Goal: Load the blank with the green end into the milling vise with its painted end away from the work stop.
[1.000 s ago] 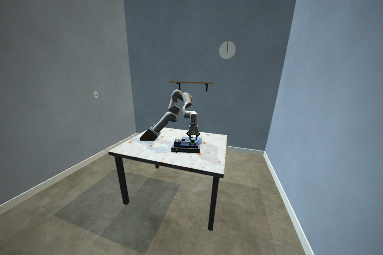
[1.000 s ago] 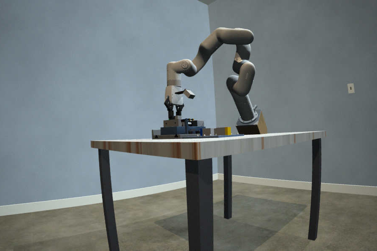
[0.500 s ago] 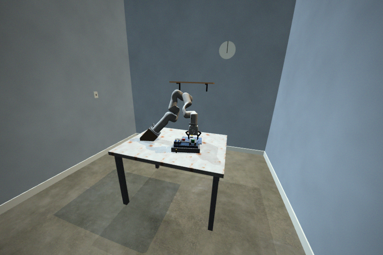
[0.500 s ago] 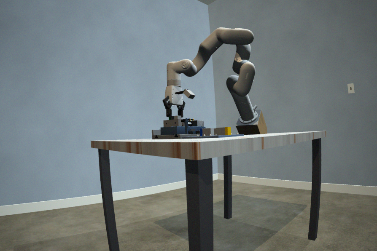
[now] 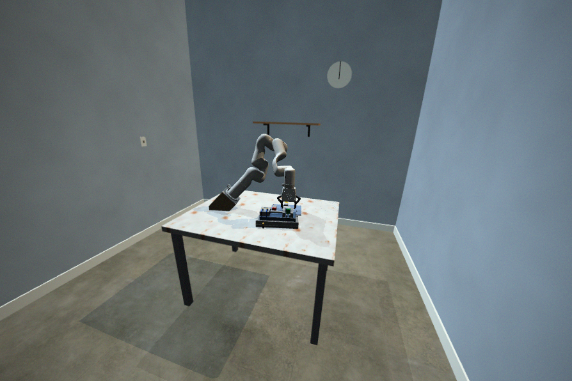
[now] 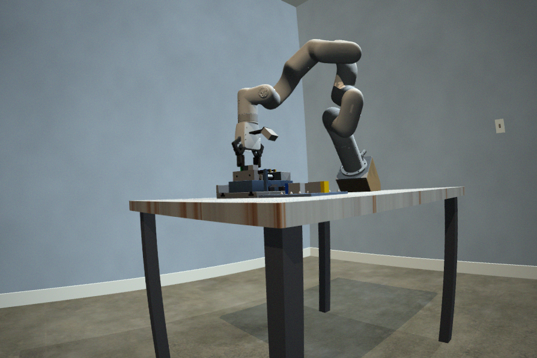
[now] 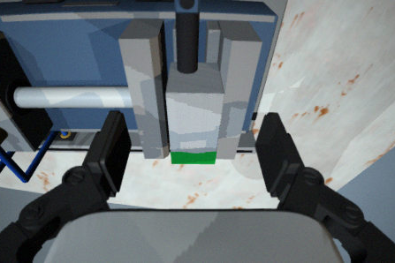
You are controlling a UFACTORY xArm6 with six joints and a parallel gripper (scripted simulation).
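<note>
My hand is 20 mm above the green-ended blank. From my hand the other things lie so: moving jaw 30 mm behind, 10 mm to the right, 40 mm below; then work stop rod 30 mm behind, 40 mm to the left, 30 mm below; then fixed jaw 20 mm ahead, 10 mm to the left, 40 mm below.
</note>
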